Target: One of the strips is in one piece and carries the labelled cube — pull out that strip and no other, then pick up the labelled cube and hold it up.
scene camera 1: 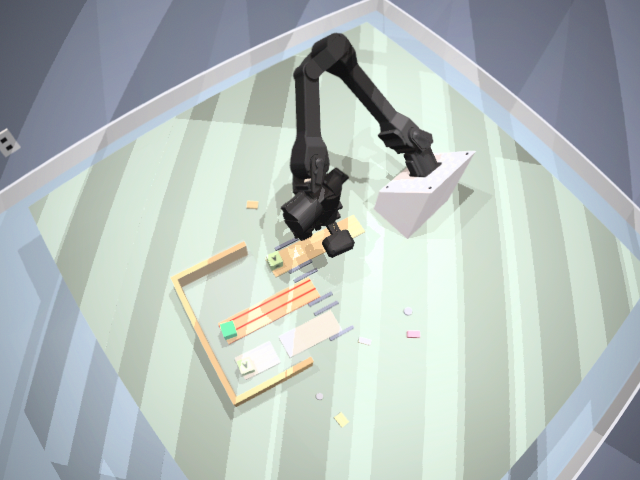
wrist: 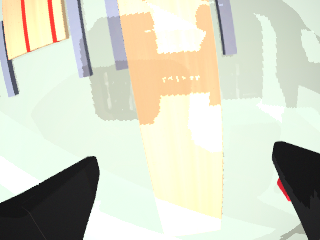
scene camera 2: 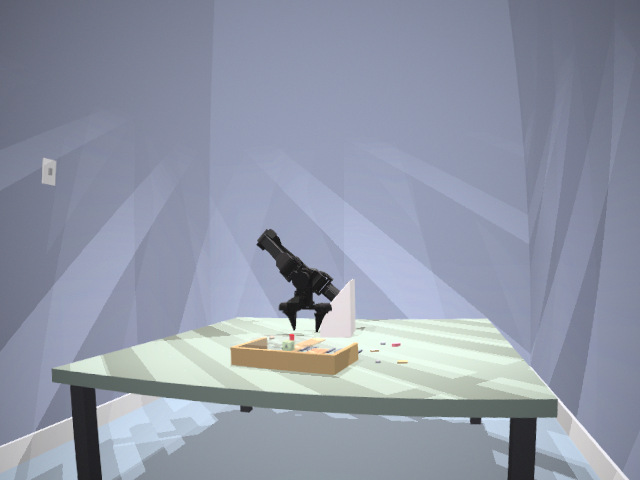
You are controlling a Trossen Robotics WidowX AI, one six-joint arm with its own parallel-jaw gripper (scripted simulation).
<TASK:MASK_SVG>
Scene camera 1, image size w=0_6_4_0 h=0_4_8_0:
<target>gripper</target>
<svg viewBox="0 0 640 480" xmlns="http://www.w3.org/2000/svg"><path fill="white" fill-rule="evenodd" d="M355 244L349 231L346 229L341 231L335 221L341 218L338 210L343 209L341 202L339 202L335 209L324 211L322 217L303 235L298 235L289 228L295 239L299 238L300 241L304 241L313 236L312 231L314 229L318 231L321 230L321 226L326 226L330 236L322 240L322 246L331 258L352 250Z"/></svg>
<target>tan strip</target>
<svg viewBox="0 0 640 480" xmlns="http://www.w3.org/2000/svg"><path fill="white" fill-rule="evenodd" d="M328 229L325 228L304 241L299 241L278 251L283 260L283 267L272 271L275 278L325 253L322 240L330 236ZM337 222L340 230L348 230L352 238L365 233L365 230L354 215Z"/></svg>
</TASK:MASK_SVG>
